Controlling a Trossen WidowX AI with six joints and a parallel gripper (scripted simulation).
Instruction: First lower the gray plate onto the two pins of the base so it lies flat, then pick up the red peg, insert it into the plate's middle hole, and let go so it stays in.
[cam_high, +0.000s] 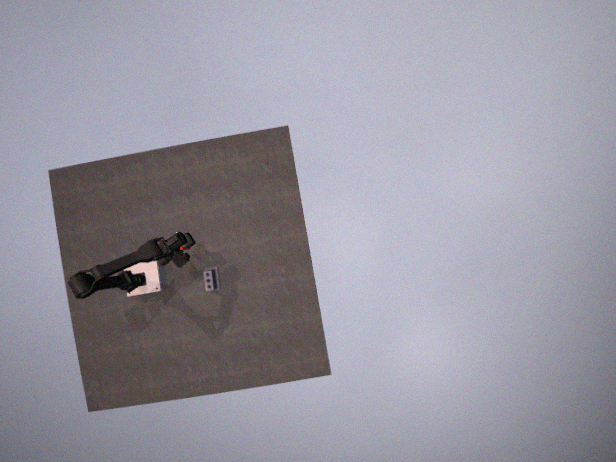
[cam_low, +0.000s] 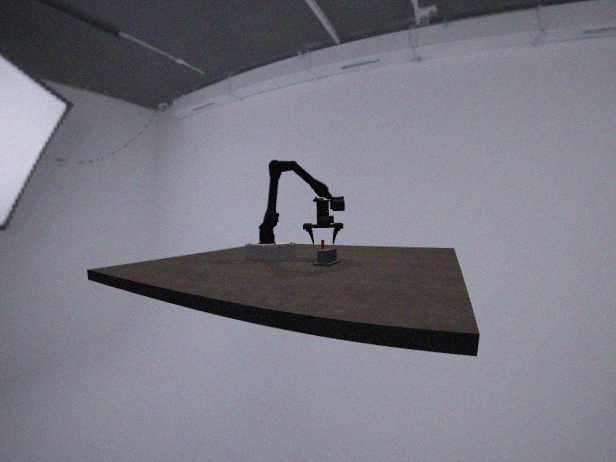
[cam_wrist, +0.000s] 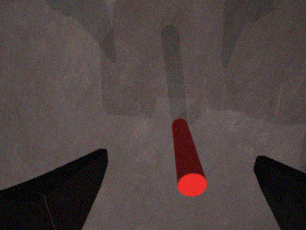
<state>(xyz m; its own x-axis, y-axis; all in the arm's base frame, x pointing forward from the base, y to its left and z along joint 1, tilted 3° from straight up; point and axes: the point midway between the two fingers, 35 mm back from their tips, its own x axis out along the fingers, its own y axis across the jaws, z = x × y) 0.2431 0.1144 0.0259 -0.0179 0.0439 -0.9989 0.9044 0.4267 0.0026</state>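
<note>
The red peg is 2 cm below my gripper tip. Also, from my gripper tip: gray plate 18 cm to the right, 9 cm ahead, 1 cm below.
</note>
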